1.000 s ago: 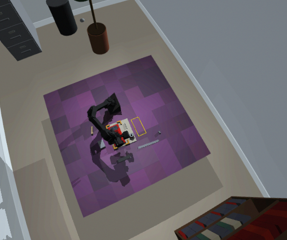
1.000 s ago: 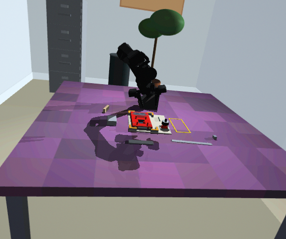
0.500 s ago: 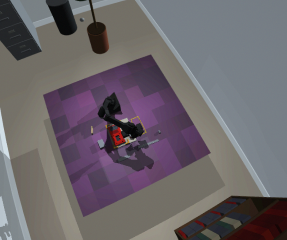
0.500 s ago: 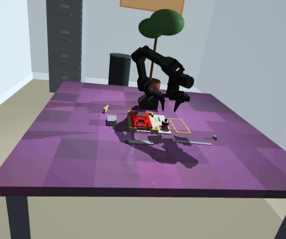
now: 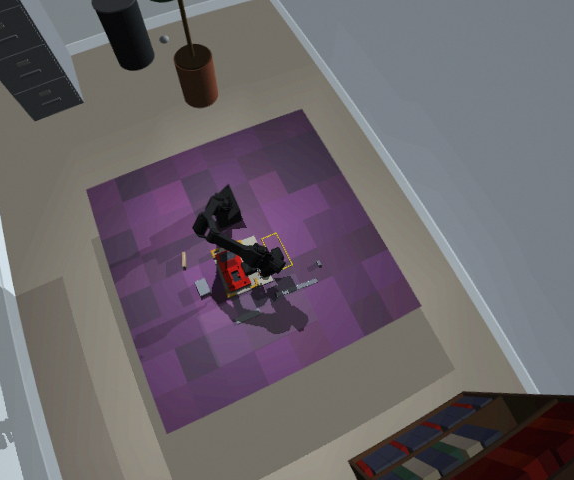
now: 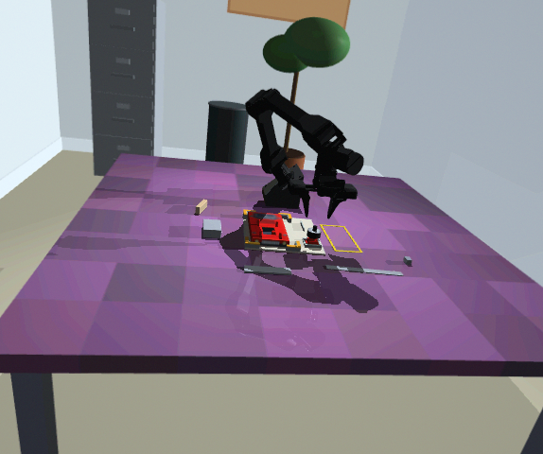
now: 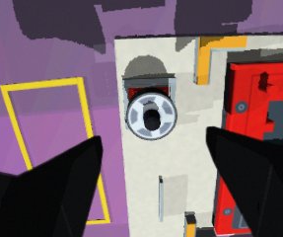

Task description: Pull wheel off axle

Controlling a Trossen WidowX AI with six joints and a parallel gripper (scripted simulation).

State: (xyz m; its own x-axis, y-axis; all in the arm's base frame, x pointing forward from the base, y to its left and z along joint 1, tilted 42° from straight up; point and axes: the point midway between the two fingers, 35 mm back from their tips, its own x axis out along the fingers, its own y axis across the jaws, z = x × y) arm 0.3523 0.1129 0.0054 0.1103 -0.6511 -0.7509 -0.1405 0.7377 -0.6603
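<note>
Right now the black wheel is 50 mm below my gripper tip. The rest, counted from my gripper tip: long grey bar 120 mm ahead, 130 mm to the left, 90 mm below; grey cube 40 mm ahead, 270 mm to the left, 80 mm below; short grey bar 180 mm ahead, 130 mm to the right, 90 mm below.
</note>
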